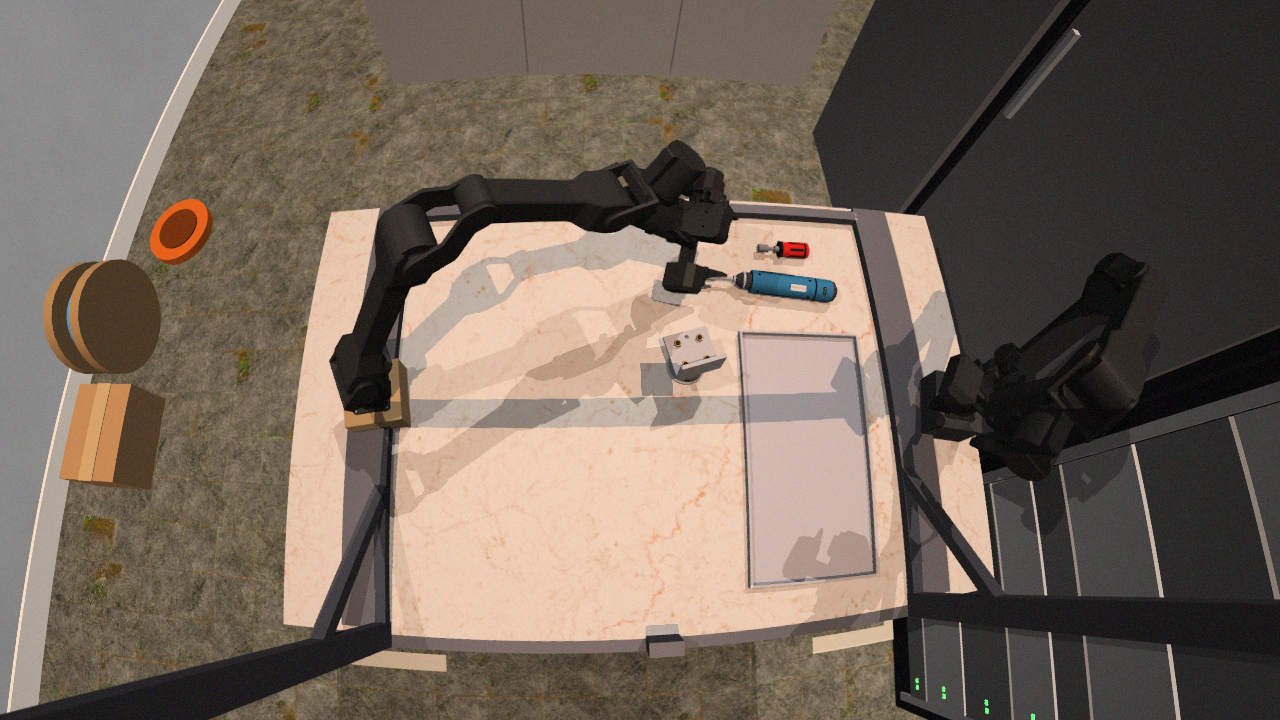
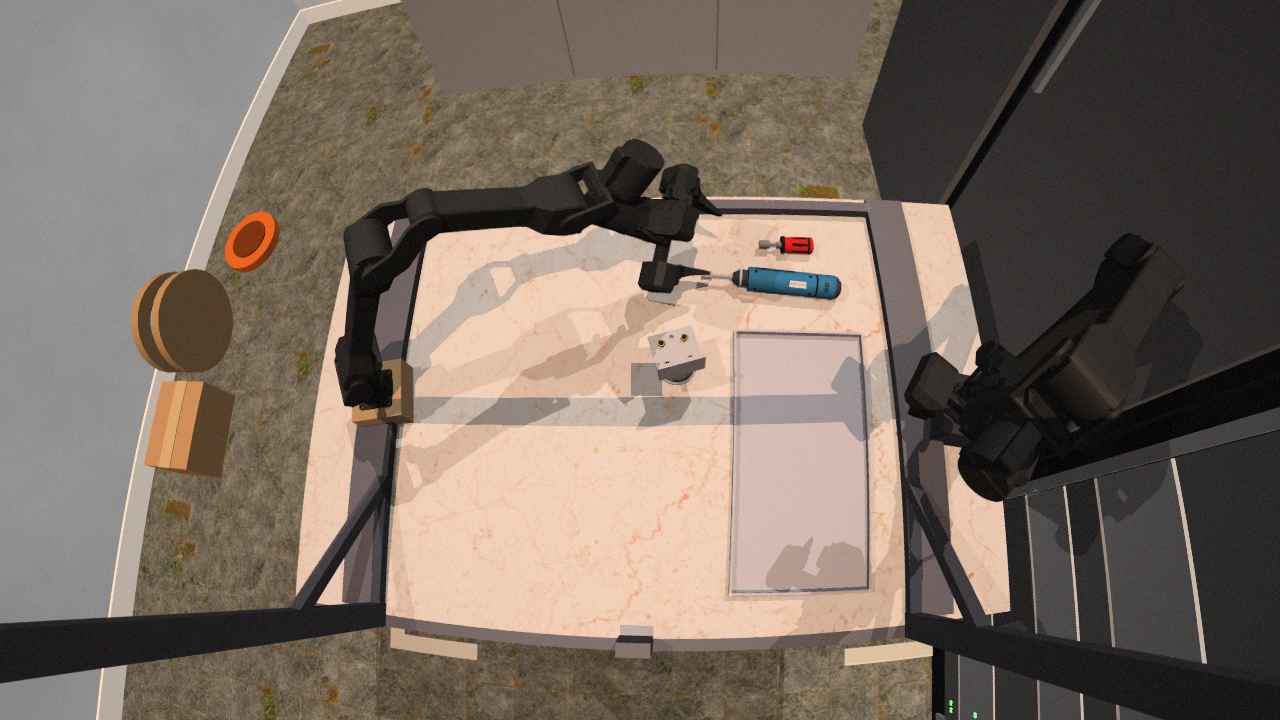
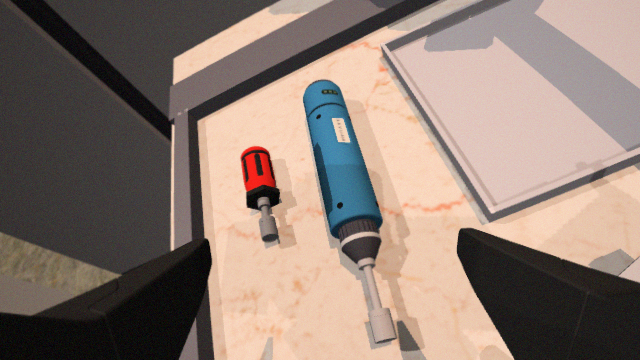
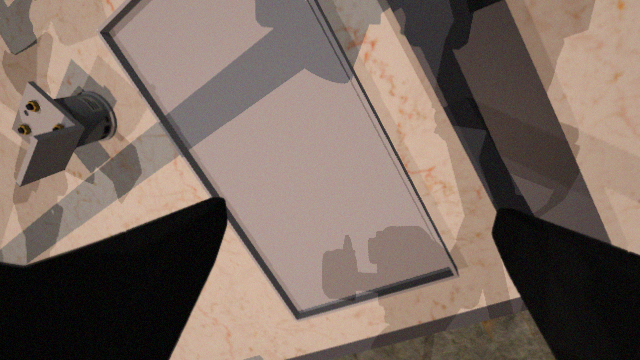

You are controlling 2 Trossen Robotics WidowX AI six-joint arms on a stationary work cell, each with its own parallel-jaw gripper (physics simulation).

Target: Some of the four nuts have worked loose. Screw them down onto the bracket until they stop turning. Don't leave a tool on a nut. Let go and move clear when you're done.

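Places are measured from the left arm's base along level axes (x left, y back, z up), in centimetres.
Pixels of known places: left gripper, fingertip midpoint: [image 1: 731,247] [image 2: 714,244] [image 3: 335,245]; right gripper, fingertip midpoint: [image 1: 950,424] [image 2: 936,431] [image 4: 359,215]; left arm's base, origin of the base link: [image 1: 371,392] [image 2: 376,390].
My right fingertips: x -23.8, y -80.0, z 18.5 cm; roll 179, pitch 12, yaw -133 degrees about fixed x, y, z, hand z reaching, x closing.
Ahead of a thing's pixels: the offset from my right fingertips to its middle. "*": to the spot under its first point.
A grey bracket @[dx +21.7, dy +29.4, dz -15.1 cm] [image 1: 689,352] [image 2: 675,351] [image 4: 51,156] sits on a round base near the table's middle. Brass nuts [image 1: 699,337] [image 2: 683,337] [image 4: 32,106] are on its flat plate; their seating is too small to judge. A blue power driver @[dx +33.2, dy +11.3, dz -21.5 cm] [image 1: 778,284] [image 2: 778,282] [image 3: 345,165] with a socket lies behind it, pointing left. A small red nut driver @[dx +40.0, dy +6.9, dz -22.0 cm] [image 1: 794,249] [image 2: 796,244] [image 3: 258,170] lies beyond. My left gripper [image 1: 729,243] [image 2: 713,243] [image 3: 335,245] is open and empty, above the table near the blue driver's socket end. My right gripper [image 4: 359,215] is open and empty, high at the right edge.
A shallow tray @[dx +3.2, dy +12.4, dz -22.7 cm] [image 1: 805,492] [image 2: 796,483] [image 3: 450,100] [image 4: 300,165] lies to the right of the bracket. The dark frame rail @[* dx +16.9, dy -6.4, dz -23.0 cm] [image 1: 881,358] [image 2: 895,358] runs along the table's right side. My left arm reaches across the back of the table.
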